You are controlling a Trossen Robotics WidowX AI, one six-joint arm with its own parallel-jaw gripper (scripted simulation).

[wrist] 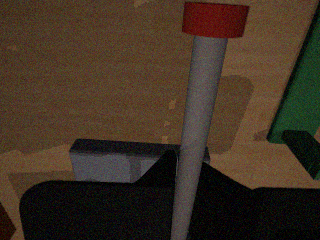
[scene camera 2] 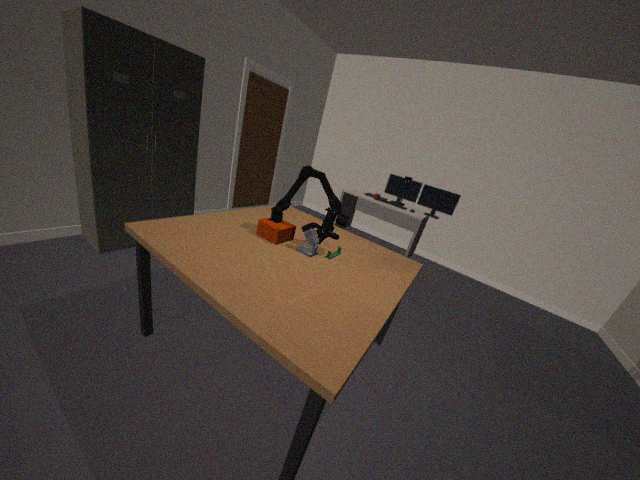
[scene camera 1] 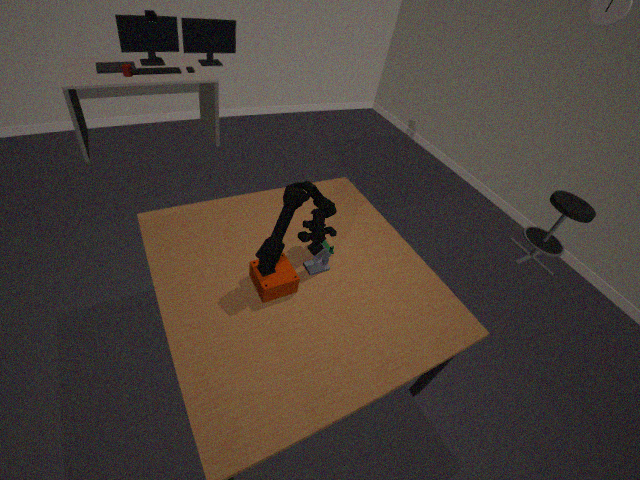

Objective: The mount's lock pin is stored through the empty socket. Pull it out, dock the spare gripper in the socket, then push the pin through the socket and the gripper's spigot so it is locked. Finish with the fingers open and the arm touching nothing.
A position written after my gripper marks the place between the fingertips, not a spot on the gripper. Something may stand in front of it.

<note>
My gripper (wrist: 175, 158) holds a lock pin.
</note>
